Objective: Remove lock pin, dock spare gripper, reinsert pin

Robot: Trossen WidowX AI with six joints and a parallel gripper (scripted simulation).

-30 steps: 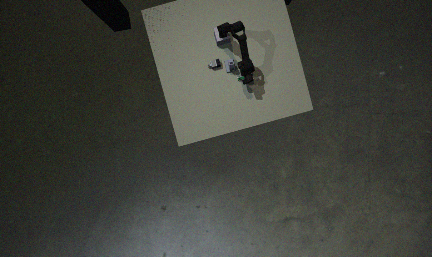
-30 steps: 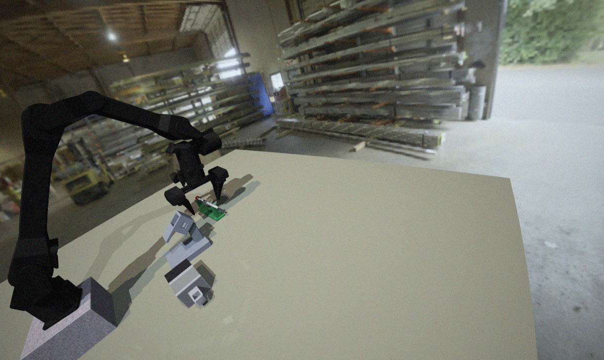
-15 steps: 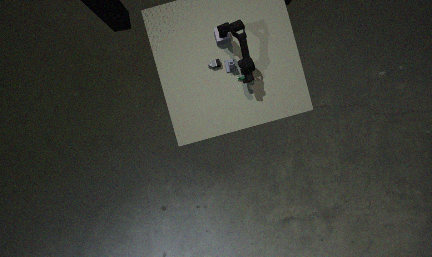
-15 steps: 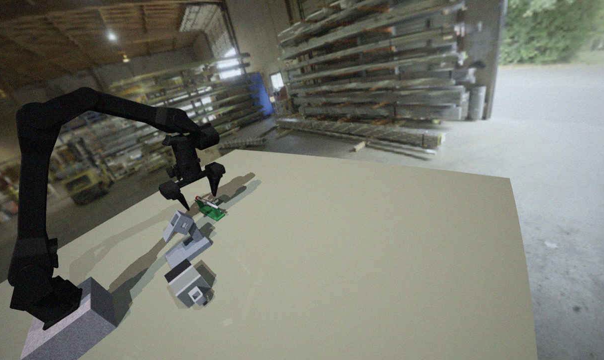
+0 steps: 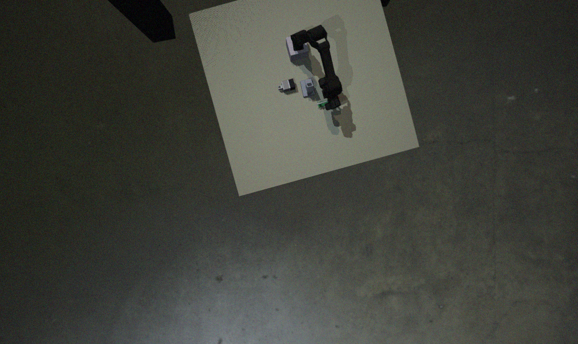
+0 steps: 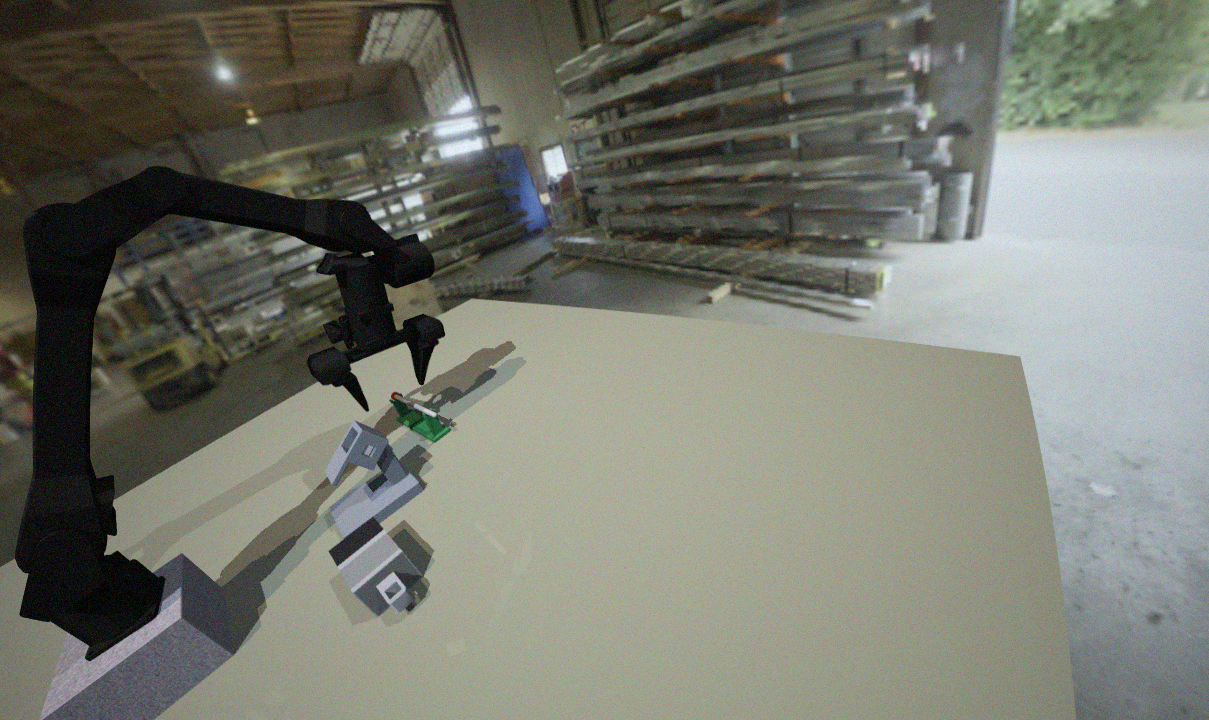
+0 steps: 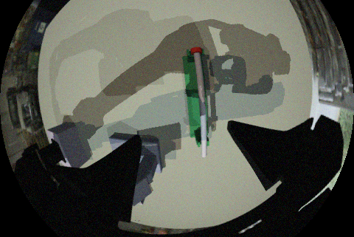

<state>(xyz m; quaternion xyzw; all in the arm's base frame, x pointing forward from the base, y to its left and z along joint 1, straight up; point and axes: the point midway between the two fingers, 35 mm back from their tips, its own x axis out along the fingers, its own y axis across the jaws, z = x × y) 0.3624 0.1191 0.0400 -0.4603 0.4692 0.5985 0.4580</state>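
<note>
Now: gripper tip 13 cm past the dark grey spare gripper, 24 cm to the left of it and 6 cm above it. Round my gripper tip: green cradle 2 cm ahead, 3 cm to the left, 6 cm below; mount 9 cm behind, 9 cm to the right, 3 cm below.
</note>
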